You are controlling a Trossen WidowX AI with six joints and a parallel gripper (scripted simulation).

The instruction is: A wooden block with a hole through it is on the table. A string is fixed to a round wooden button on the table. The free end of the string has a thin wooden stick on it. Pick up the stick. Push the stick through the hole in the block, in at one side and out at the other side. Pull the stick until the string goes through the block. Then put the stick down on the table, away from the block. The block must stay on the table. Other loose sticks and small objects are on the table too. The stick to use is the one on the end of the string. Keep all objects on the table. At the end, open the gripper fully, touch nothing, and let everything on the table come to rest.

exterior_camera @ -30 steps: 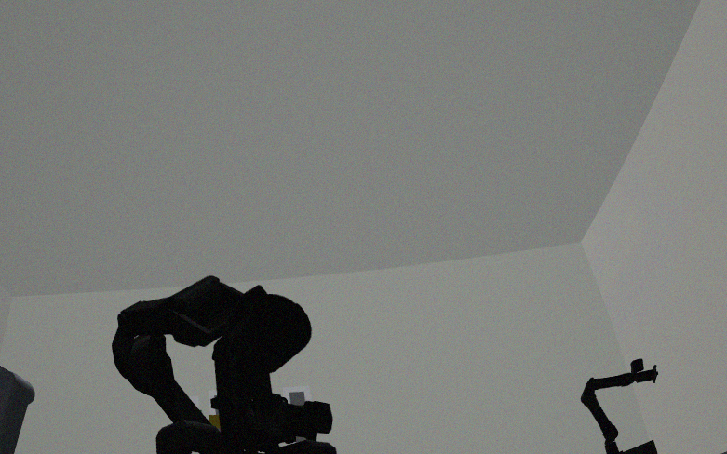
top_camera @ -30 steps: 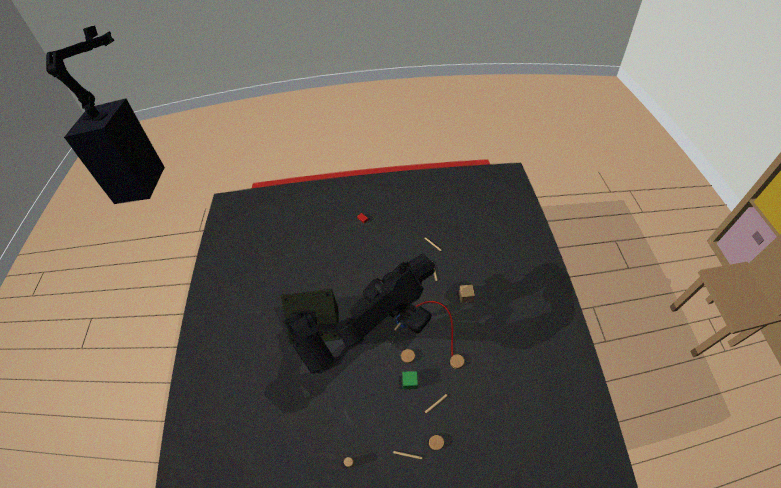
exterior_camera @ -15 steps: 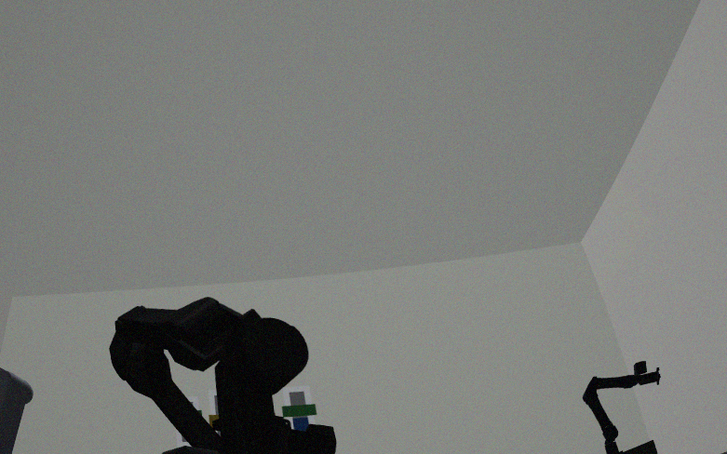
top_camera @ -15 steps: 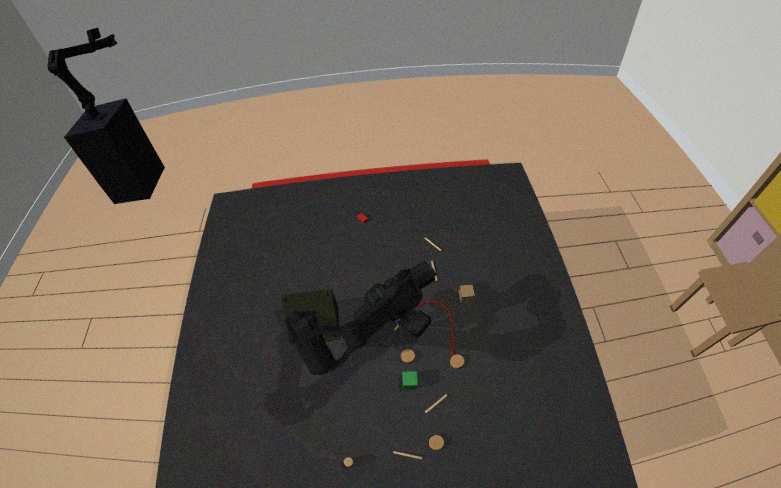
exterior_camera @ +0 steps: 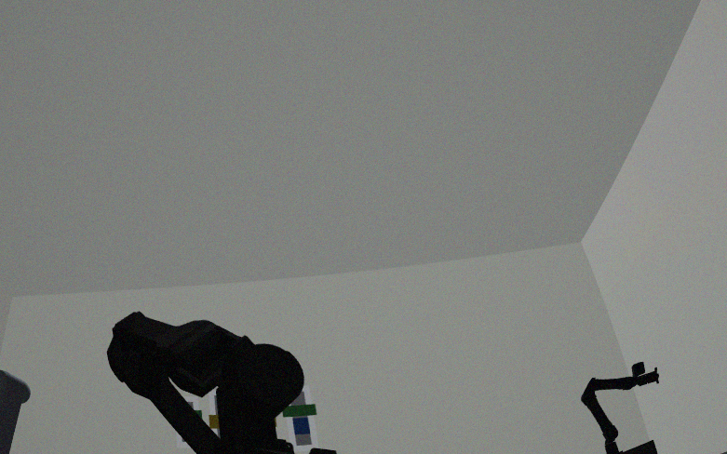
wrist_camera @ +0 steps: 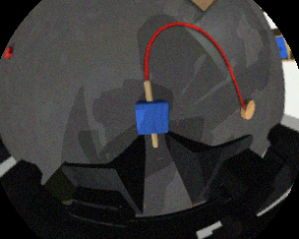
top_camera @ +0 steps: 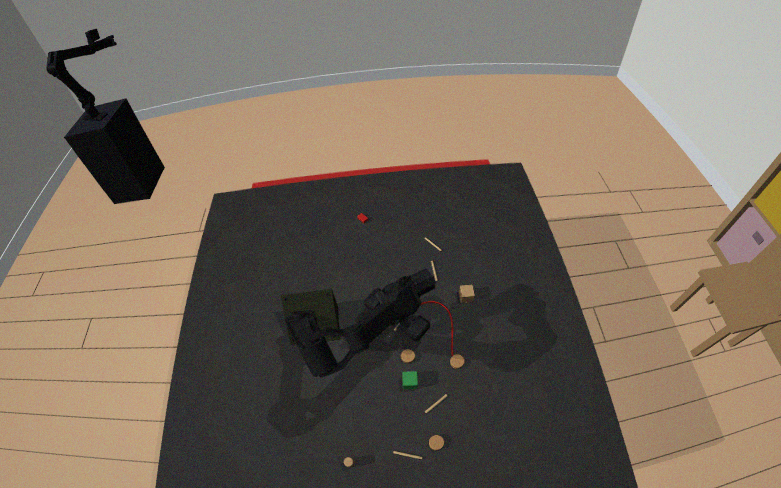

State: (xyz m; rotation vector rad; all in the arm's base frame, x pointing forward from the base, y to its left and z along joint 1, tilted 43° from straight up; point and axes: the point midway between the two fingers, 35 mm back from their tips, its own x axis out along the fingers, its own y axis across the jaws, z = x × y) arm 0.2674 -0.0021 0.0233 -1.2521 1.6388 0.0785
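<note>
The blue cube lies 2 cm ahead of my gripper tip and 2 cm to the left of it. Round my gripper tip: green cube 2 cm ahead, 17 cm to the right, 1 cm above; then wooden block 22 cm ahead, 9 cm to the left, 1 cm above; then red piece 10 cm behind, 43 cm to the left, 1 cm below.
</note>
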